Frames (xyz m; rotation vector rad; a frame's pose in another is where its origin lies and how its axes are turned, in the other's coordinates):
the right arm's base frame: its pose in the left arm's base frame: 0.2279 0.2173 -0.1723 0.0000 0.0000 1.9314
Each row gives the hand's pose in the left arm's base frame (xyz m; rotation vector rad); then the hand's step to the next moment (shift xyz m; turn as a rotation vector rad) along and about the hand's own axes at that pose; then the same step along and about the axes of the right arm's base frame.
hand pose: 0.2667 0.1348 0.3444 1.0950 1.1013 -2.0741
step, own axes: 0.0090 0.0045 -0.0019 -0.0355 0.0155 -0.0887
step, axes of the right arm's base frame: -0.0012 0.0010 -0.0101 0.0427 -0.0867 -0.0059
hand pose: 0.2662 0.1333 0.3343 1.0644 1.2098 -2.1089
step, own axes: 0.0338 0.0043 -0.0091 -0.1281 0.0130 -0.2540
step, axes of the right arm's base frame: 0.0091 0.0105 -0.0324 0.1400 -0.2472 0.0202
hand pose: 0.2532 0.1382 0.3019 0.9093 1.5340 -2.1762
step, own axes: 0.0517 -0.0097 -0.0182 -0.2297 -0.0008 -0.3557
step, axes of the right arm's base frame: 0.0372 0.0271 -0.0313 0.1889 -0.3714 0.0752
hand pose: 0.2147 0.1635 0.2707 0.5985 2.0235 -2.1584
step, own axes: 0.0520 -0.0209 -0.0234 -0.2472 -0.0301 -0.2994
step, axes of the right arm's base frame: 0.0497 0.0349 -0.0001 0.1390 -0.3466 0.1103
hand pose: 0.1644 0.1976 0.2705 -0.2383 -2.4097 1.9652
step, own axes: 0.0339 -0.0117 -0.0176 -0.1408 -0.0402 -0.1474
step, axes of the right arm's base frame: 0.0296 0.0238 0.0124 0.0557 -0.1832 0.0806
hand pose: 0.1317 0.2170 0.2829 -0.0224 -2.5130 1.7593
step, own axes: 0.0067 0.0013 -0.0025 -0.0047 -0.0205 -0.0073
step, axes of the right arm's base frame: 0.0053 0.0050 0.0000 -0.0025 -0.0053 0.0215
